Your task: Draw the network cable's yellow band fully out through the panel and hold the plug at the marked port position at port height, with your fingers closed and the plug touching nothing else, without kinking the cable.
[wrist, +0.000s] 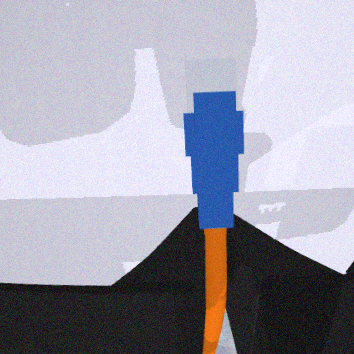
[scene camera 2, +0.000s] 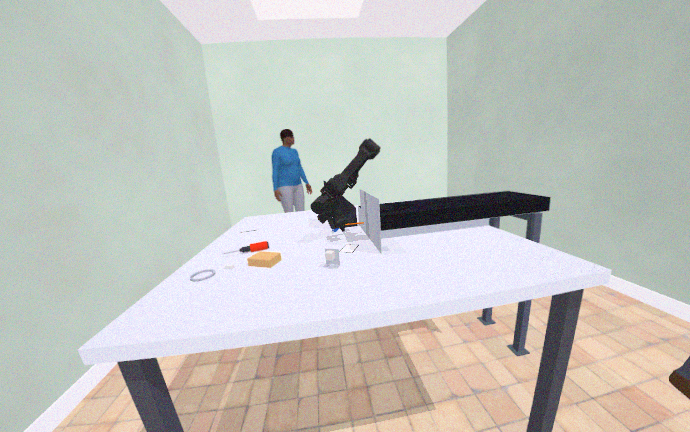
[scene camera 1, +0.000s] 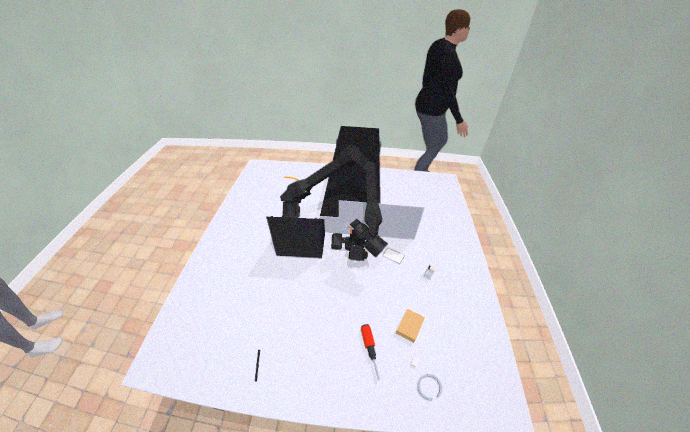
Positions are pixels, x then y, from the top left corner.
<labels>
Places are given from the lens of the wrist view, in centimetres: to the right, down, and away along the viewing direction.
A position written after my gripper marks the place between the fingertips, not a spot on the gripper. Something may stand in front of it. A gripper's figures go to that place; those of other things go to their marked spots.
my gripper [wrist: 207, 217]: 1, 2, 10
blue plug [wrist: 213, 126]: 1, -1, 6
</labels>
